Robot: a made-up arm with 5 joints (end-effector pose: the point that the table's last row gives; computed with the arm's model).
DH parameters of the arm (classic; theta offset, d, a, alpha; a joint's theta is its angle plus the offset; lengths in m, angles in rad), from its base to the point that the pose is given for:
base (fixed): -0.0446 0 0.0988 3.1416
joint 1: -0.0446 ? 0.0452 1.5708
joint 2: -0.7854 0 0.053 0
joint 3: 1.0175 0 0.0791 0
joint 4: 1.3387 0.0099 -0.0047 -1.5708
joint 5: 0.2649 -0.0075 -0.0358 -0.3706
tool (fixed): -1.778 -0.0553 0 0
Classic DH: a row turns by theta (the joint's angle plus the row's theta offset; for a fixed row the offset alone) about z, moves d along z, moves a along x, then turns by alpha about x.
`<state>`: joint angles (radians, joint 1 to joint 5).
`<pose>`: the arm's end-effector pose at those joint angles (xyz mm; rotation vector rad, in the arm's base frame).
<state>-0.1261 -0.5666 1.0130 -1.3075 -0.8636</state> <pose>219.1 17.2 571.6 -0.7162 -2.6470 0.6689</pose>
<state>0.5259 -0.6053 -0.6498 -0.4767 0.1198</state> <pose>168.6 3.5 668.1 2.6507 1.1830 -0.3936</pose>
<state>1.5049 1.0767 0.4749 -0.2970 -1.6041</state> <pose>86.9 -133.9 356.4 -0.4445 -0.5977 -1.4048</pose>
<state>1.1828 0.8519 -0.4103 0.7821 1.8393</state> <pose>184.1 -132.7 376.1 0.1333 0.1909 2.2446</pose>
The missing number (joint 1, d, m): -0.495
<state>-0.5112 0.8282 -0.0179 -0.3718 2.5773</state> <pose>251.9 83.1 367.3 1.0035 -0.6516 -1.5977</pose>
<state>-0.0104 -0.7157 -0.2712 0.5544 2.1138</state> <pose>273.3 17.6 595.0 2.1048 -0.8637 -1.9126</pose>
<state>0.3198 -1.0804 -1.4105 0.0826 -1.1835</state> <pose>8.7 18.6 614.9 0.8444 1.8097 -0.1631</pose>
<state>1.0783 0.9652 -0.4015 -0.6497 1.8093</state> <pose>227.8 -178.1 404.1 -1.1280 1.1262 1.8035</pose>
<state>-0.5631 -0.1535 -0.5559 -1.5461 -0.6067</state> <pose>152.7 49.5 591.3 0.6675 2.2076 0.4109</pose>
